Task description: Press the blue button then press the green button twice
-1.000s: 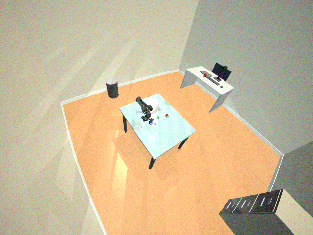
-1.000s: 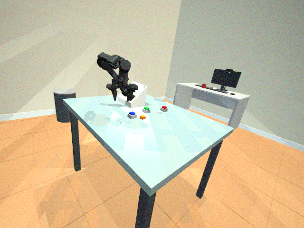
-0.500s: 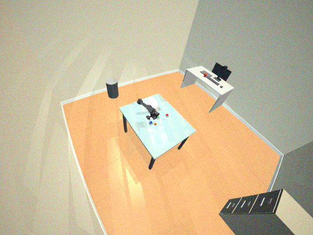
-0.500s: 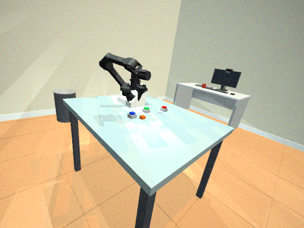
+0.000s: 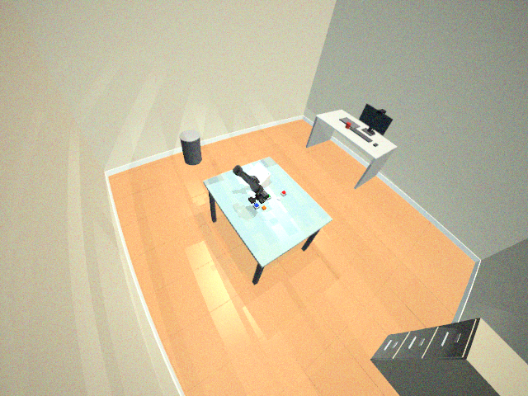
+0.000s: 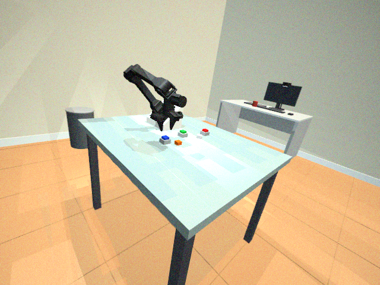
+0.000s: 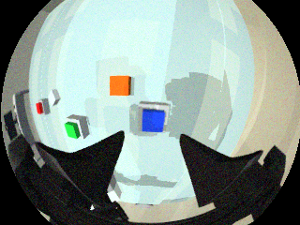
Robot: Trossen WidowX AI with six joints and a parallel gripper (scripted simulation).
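My gripper tip is now 40 mm above the blue button. Round my gripper tip: white block 20 mm ahead, 260 mm to the left, 70 mm below; then orange block 50 mm ahead, 60 mm to the left, 70 mm below; then green button 50 mm behind, 170 mm to the left, 40 mm below.
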